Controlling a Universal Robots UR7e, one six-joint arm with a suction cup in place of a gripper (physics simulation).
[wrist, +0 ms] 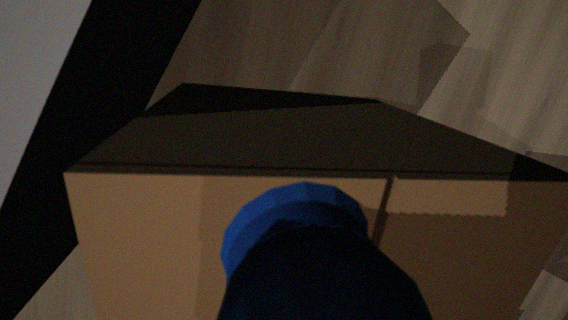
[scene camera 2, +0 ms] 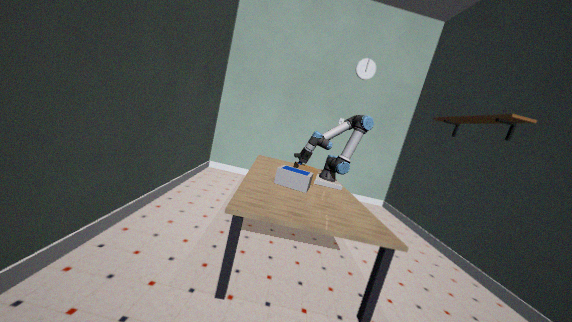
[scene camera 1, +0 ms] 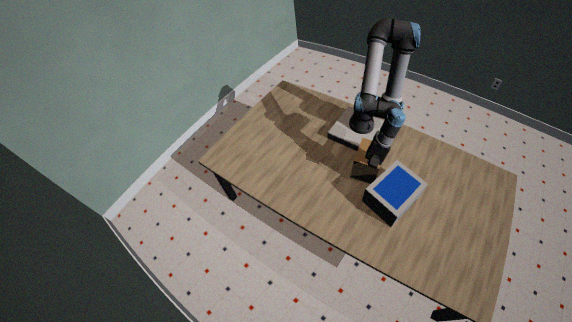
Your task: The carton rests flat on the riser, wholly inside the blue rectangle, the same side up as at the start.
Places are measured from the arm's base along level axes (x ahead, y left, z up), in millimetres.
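Pixels of known places: hand at its tool point: (wrist: 307, 216) (scene camera 2: 298, 165); arm's base at its link origin: (scene camera 2: 326, 178) (scene camera 1: 361, 124).
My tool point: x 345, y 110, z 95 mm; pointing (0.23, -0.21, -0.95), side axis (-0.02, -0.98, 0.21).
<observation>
For each thing: its middle in the pictures, then the offset to it from my tool point. "spot": a spot on its surface instead. Level surfaces: height alone.
- tan carton at the middle of its body: (wrist: 289, 270) (scene camera 1: 368, 160) (scene camera 2: 303, 173) dx -68, dy -14, dz -62 mm
- riser at the middle of its body: (scene camera 1: 394, 192) (scene camera 2: 294, 177) dx +66, dy +158, dz -78 mm
- grey block with a blue rectangle, surface spot: (scene camera 1: 397, 186) (scene camera 2: 296, 170) spot: dx +67, dy +158, dz -18 mm
- wooden table at its surface level: dz -138 mm
The tan carton (scene camera 1: 363, 152) (wrist: 140, 225) is beside the riser, on the arm base's side, outside the blue rectangle. My suction gripper (scene camera 1: 373, 162) (scene camera 2: 297, 164) (wrist: 300, 200) is on the carton's top face, near one long edge and beside the tape seam, and holds it. The carton is low over the table; whether it touches the tabletop I cannot tell. The riser (scene camera 1: 378, 206) (scene camera 2: 292, 180) (wrist: 30, 60) is a grey block with a blue rectangle (scene camera 1: 397, 186) (scene camera 2: 296, 170) on top. In scene camera 2 the riser hides most of the carton.
The wooden table (scene camera 1: 460, 200) (scene camera 2: 310, 212) carries the riser and the arm's pale base plate (scene camera 1: 342, 134) (scene camera 2: 327, 184), which is close behind the carton. A wall shelf (scene camera 2: 485, 119) is at the right in scene camera 2.
</observation>
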